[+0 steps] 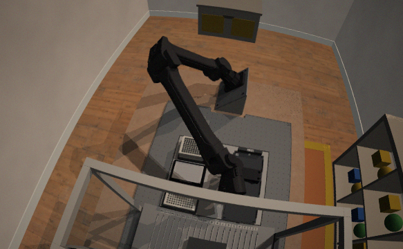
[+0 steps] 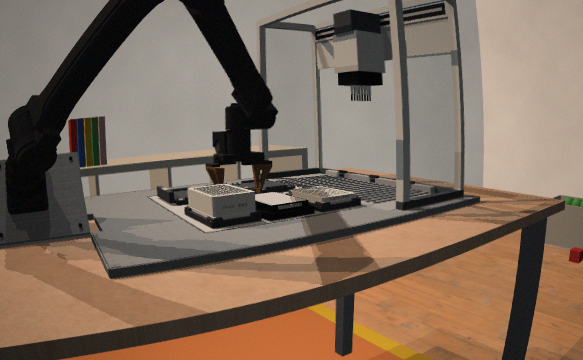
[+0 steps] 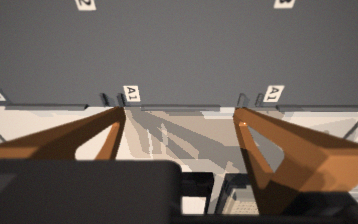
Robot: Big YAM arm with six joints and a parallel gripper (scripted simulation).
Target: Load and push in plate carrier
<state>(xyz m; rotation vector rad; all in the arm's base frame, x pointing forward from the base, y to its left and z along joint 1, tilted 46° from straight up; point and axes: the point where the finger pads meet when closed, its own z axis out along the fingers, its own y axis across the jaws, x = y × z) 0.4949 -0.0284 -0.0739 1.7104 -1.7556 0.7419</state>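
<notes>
The 96-well plate E01 lies 110 mm ahead of my hand, 170 mm to the right of it and 10 mm above it. Round my hand: nest S1: 120 mm behind, 160 mm to the right, 10 mm below; dark carrier PC7: 80 mm to the left; nest S2: 10 mm behind, 170 mm to the right, 10 mm below.
</notes>
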